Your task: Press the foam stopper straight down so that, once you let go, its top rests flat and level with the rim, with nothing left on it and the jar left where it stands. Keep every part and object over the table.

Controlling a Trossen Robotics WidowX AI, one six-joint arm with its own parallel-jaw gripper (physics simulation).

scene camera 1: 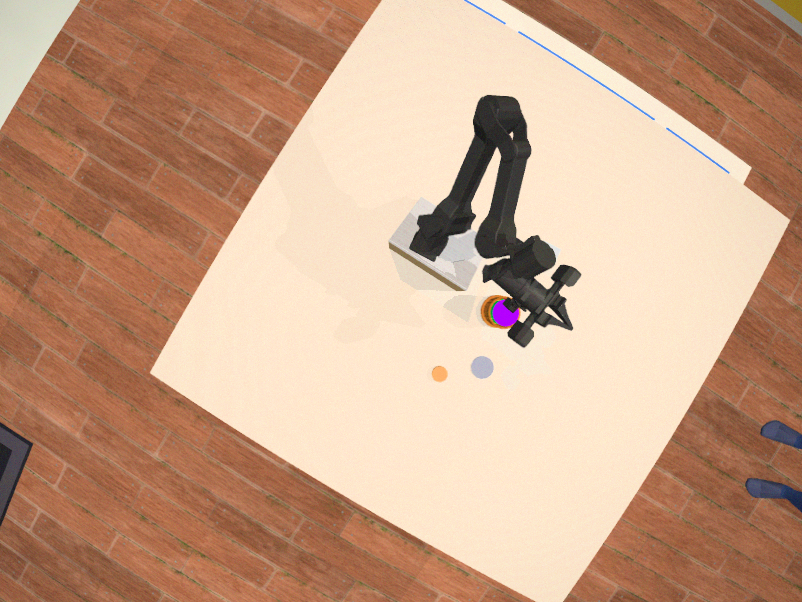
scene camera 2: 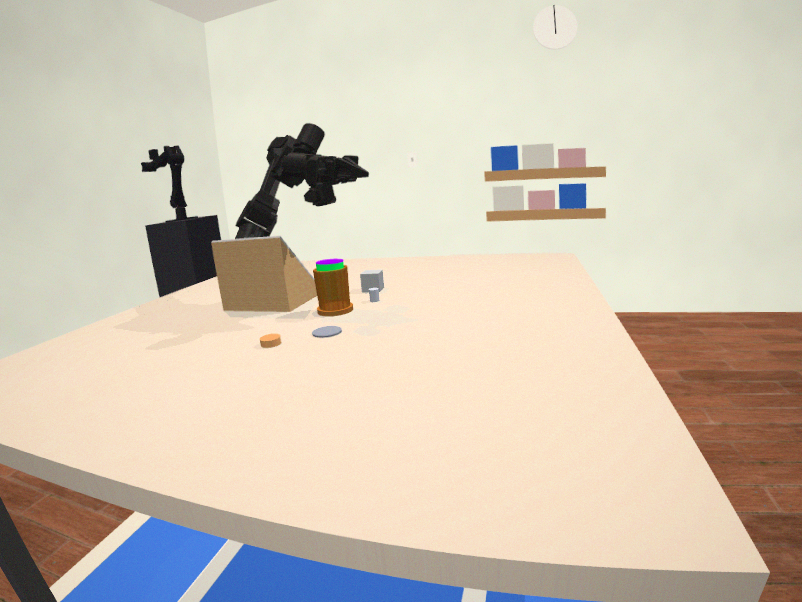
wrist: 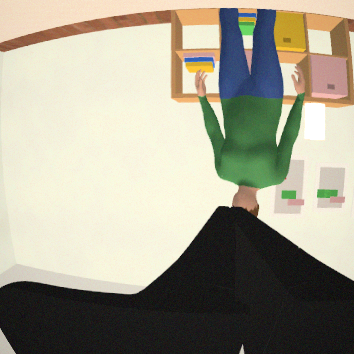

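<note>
An amber-brown jar [scene camera 1: 485, 313] [scene camera 2: 333, 291] stands upright on the table. The foam stopper sticks up above its rim, with a green side [scene camera 2: 330, 266] and a flat purple top [scene camera 1: 505, 314] [scene camera 2: 329, 261]. Whether the purple is a separate disc I cannot tell. The stopper looks about level in scene camera 2. My gripper [scene camera 1: 570, 327] [scene camera 2: 366, 173] [wrist: 227, 218] is shut and empty, its fingertips meeting in the wrist view. It points nearly sideways, high above the table, with its tips past the jar and touching nothing. The arm hides part of the jar in scene camera 1.
A wedge-shaped block [scene camera 1: 424, 210] [scene camera 2: 251, 275] under the arm's base stands beside the jar. An orange disc [scene camera 1: 439, 373] [scene camera 2: 270, 340] and a grey-blue flat disc [scene camera 1: 481, 367] [scene camera 2: 327, 331] lie nearby. A grey cube [scene camera 2: 371, 281] and a small grey cylinder [scene camera 2: 373, 295] stand behind the jar.
</note>
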